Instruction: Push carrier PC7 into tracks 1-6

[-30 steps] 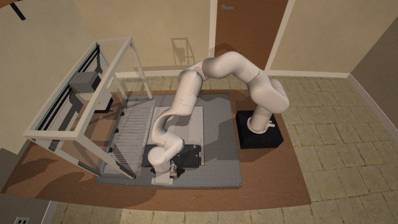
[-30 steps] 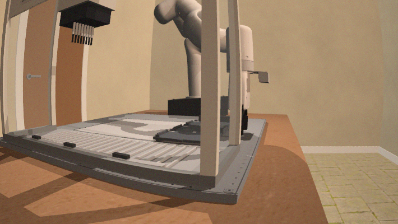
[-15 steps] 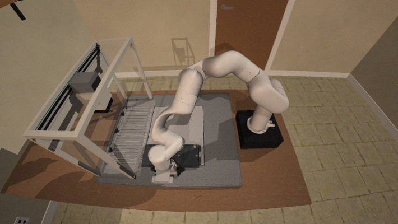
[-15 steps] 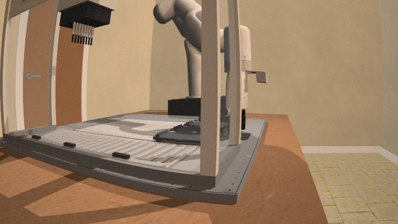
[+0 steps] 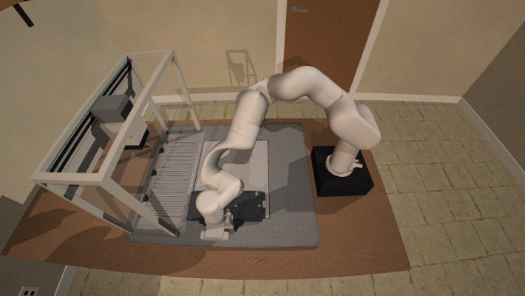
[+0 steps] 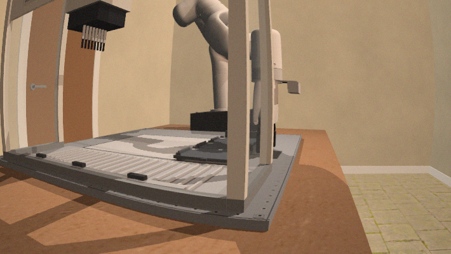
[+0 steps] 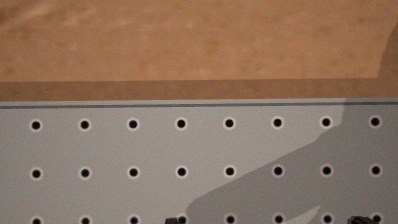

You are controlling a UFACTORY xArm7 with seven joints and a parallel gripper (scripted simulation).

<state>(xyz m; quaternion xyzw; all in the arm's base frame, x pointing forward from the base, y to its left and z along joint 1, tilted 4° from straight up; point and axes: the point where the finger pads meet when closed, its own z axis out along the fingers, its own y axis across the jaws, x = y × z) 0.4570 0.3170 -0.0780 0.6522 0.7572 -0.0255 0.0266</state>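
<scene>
The carrier PC7 lies 20 mm ahead of my hand and 90 mm to the right of it.
</scene>
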